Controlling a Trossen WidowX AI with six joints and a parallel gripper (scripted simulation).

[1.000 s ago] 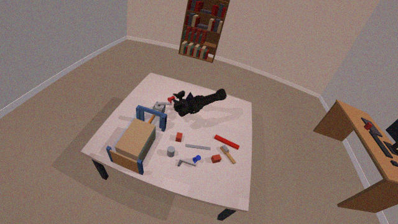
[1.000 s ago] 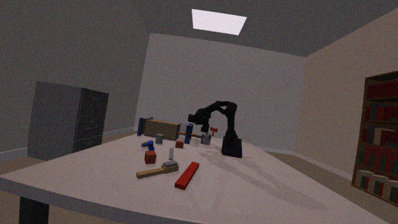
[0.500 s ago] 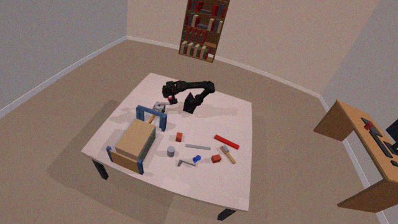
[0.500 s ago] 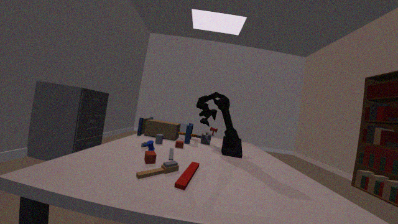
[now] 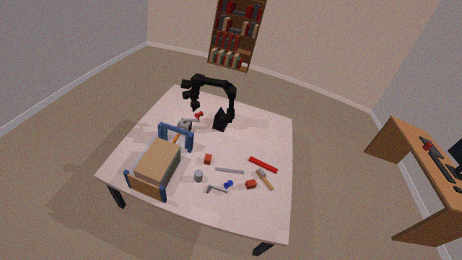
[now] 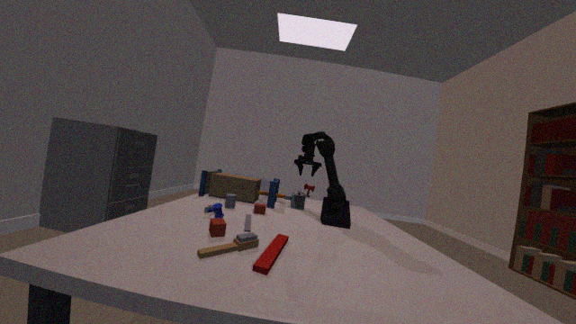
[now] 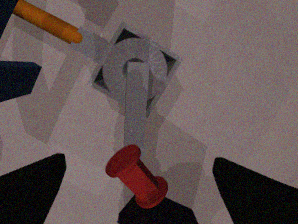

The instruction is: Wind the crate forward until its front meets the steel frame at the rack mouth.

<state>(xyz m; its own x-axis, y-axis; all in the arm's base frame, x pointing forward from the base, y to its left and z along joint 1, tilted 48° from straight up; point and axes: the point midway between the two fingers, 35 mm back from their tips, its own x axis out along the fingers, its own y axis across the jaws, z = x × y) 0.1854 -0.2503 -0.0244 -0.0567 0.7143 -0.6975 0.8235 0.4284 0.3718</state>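
My gripper tip is now 10 mm past the winch handle, 10 mm to the right of it and 110 mm above it. The rest, counted from my gripper tip: blue frame: 190 mm ahead, 20 mm to the right, 120 mm below; red knob: 30 mm behind, 40 mm to the left, 80 mm below; grey winch: 20 mm ahead, 50 mm to the right, 190 mm below.
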